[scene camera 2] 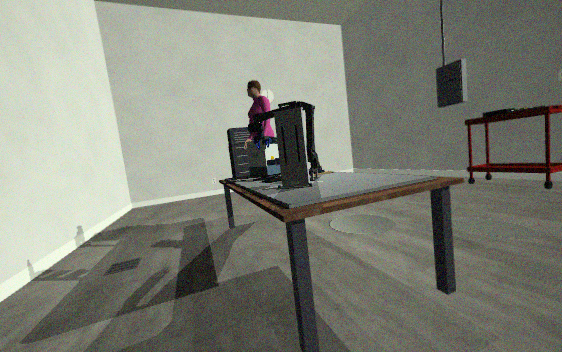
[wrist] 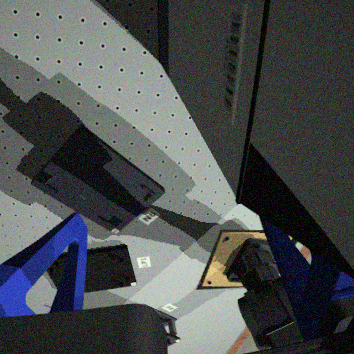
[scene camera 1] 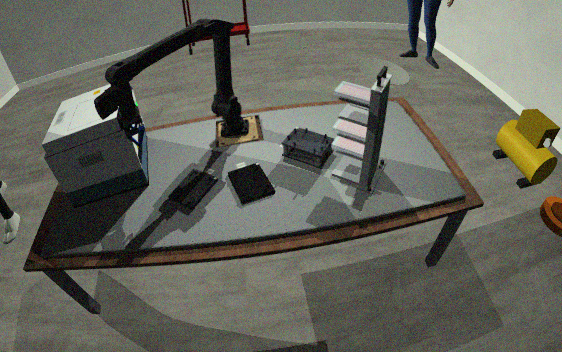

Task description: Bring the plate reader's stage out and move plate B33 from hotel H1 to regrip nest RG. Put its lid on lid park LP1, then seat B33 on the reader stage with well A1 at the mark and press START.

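Places are measured from the arm's base along level axes (x right, y down, z ahead), in centimetres.
Pixels of known places: gripper, between the fingertips: (scene camera 2: pixel 263 148) (wrist: pixel 165 204) (scene camera 1: pixel 137 137); arm's base, origin of its link: (wrist: pixel 251 259) (scene camera 1: pixel 235 129).
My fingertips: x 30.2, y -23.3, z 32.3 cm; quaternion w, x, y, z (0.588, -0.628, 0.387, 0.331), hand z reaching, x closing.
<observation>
For each thing: its middle in the pictures, then the offset to it from my fingertips.
- plate reader, middle of its body: (scene camera 1: pixel 99 140) (scene camera 2: pixel 272 156) dx +26.0, dy +7.2, dz -12.5 cm
- Hotel H1, middle of its body: (scene camera 1: pixel 365 123) (scene camera 2: pixel 293 145) dx -77.2, dy +2.7, dz -1.6 cm
- Regrip nest RG, middle of its body: (wrist: pixel 139 338) (scene camera 1: pixel 308 145) (scene camera 2: pixel 306 173) dx -59.3, dy +20.0, dz -13.5 cm
- Lid park LP1, middle of its body: (wrist: pixel 90 273) (scene camera 1: pixel 250 181) dx -37.6, dy +22.8, dz +1.1 cm
- dark nest labelled N6, middle of its body: (wrist: pixel 99 186) (scene camera 1: pixel 192 187) dx -16.3, dy +22.9, dz +2.4 cm
The plate reader (scene camera 1: pixel 95 160) (scene camera 2: pixel 239 155) (wrist: pixel 295 100) stands at the table's left end; no stage shows outside it. My gripper (scene camera 1: pixel 136 135) (scene camera 2: pixel 263 144) (wrist: pixel 165 204) is open and empty, close beside the reader's front face, with one blue finger in front of the reader's dark side in the wrist view. Hotel H1 (scene camera 1: pixel 375 145) (scene camera 2: pixel 292 160) stands at the right with several pale plates on its shelves; which is B33 cannot be read. Regrip nest RG (scene camera 1: pixel 306 146) (wrist: pixel 171 330) is a dark posted frame left of it. Lid park LP1 (scene camera 1: pixel 251 183) (wrist: pixel 107 267) is black and bare. The mark and START cannot be made out.
A dark nest labelled N6 (scene camera 1: pixel 195 189) (wrist: pixel 127 185) lies between the reader and LP1. The arm's base plate (scene camera 1: pixel 253 131) (wrist: pixel 215 265) is at the table's back edge. A red cart (scene camera 1: pixel 240 29) (scene camera 2: pixel 520 168) and a person (scene camera 1: pixel 429 25) (scene camera 2: pixel 260 117) are beyond the table.
</observation>
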